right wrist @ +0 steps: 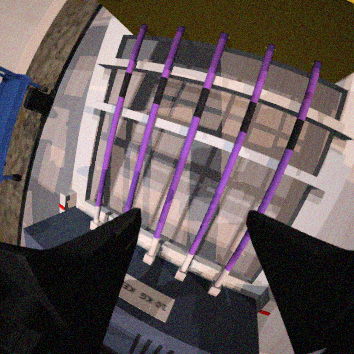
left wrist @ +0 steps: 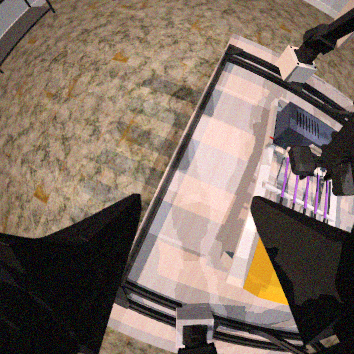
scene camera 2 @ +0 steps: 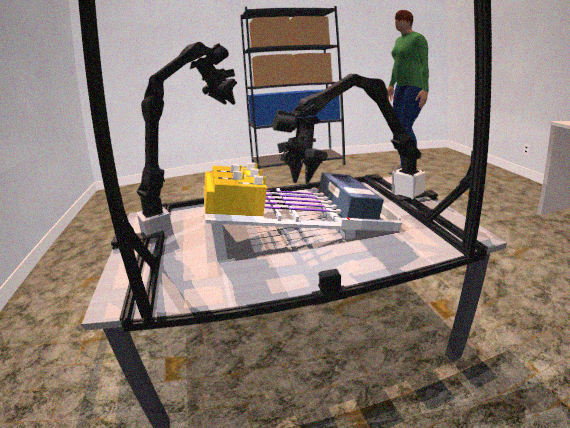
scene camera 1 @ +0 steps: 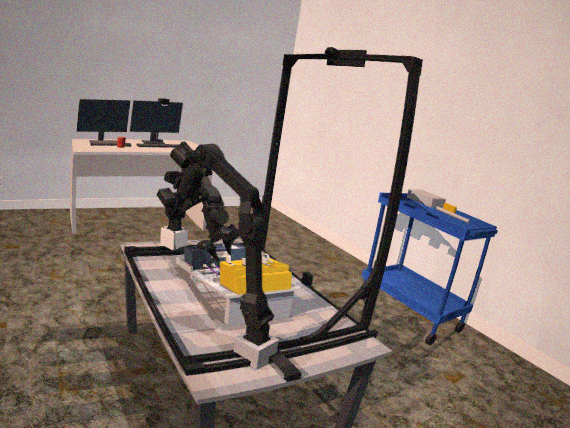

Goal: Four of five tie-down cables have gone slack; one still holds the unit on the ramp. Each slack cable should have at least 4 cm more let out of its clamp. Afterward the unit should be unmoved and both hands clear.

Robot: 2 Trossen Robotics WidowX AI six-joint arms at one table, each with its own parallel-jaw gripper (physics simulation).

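Observation:
A dark blue unit (scene camera 1: 197, 256) (scene camera 2: 357, 200) (left wrist: 300, 125) (right wrist: 200, 310) sits at the low end of the white ramp (scene camera 2: 235, 220). Five purple cables (scene camera 2: 300, 200) (right wrist: 182, 157), each with a black band, run from it to the yellow block (scene camera 1: 255, 277) (scene camera 2: 235, 197). White clamps (scene camera 2: 237, 175) stand on the block. I cannot tell which cables are slack. My right gripper (scene camera 2: 302, 180) (right wrist: 194, 216) is open and empty above the cables' unit ends. My left gripper (scene camera 2: 230, 101) (left wrist: 197, 201) is open and empty, high above the yellow block's far side. The clamps are hidden in the right wrist view.
A black frame (scene camera 1: 411, 115) rises from the table edge. Two white crossbars (right wrist: 200, 134) lie under the cables. A blue cart (scene camera 1: 410, 295), a desk (scene camera 1: 125, 150) with monitors, a shelf rack (scene camera 2: 290, 48) and a person (scene camera 2: 411, 60) stand away from the table.

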